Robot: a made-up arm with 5 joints.
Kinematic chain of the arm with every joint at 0, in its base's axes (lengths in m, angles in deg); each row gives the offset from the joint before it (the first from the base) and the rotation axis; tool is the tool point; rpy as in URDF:
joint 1: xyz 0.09 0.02 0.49 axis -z
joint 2: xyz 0 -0.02 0.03 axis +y
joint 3: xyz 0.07 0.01 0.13 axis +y
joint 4: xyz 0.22 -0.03 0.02 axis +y
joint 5: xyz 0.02 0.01 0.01 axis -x
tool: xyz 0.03 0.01 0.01 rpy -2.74 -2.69 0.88
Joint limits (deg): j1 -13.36..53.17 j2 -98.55..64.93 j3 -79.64..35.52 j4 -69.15..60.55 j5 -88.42..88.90
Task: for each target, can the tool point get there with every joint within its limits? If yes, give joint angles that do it. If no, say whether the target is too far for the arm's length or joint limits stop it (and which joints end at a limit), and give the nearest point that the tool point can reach.
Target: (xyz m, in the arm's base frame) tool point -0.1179 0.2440 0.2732
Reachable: no: joint limits stop it (at a limit: joint 2, joint 3, joint 4) | nearest point -0.1533 0.2822 0.5014 | short by 0.234 m
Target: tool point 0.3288 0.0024 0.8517
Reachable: yes | joints 0.37 14.12 -60.13 -34.57 55.50
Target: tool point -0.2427 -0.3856 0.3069
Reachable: no: too far | nearest point -0.2624 -0.1045 0.5043 | short by 0.344 m
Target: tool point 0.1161 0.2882 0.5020
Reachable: no: joint limits stop it (at a limit: joint 1, joint 2, joint 3, joint 4) | nearest point -0.1418 0.2983 0.5036 | short by 0.258 m
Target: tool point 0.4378 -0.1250 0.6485
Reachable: yes | joints 18.21 14.42 -14.43 25.72 -41.16
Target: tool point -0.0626 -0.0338 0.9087
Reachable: yes | joints -7.89 -55.22 -44.76 -2.10 -54.40
